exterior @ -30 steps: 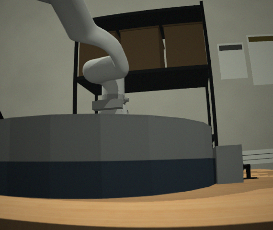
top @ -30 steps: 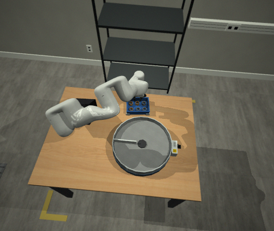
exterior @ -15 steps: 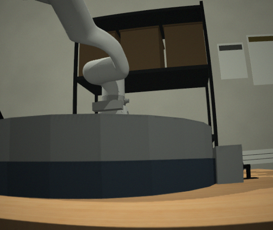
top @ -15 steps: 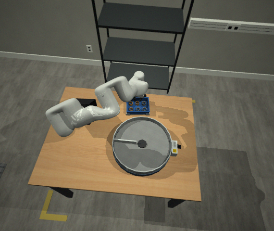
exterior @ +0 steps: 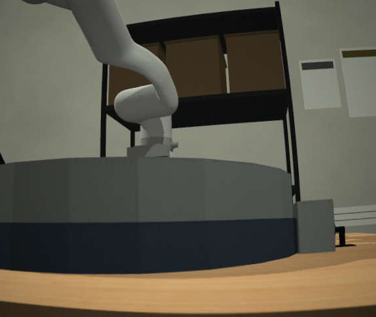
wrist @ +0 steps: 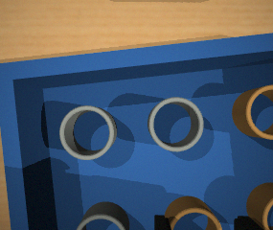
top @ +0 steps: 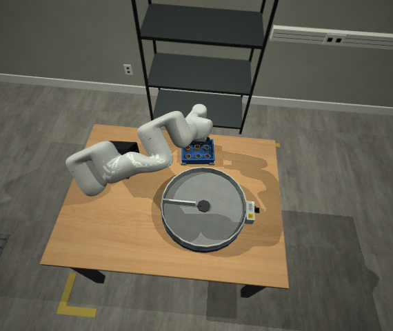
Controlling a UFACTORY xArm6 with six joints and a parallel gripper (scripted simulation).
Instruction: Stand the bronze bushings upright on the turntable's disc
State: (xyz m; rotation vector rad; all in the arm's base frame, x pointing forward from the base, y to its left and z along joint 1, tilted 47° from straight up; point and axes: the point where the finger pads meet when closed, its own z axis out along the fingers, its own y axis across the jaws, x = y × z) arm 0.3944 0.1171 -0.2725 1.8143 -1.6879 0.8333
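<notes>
The blue crate is 40 mm below my hand, 30 mm to the right of it and 10 mm ahead of it. From my hand the other things lie so: turntable: 380 mm to the right, 100 mm ahead, 10 mm below; then grey turntable disc: 380 mm to the right, 80 mm ahead, 10 mm below.
</notes>
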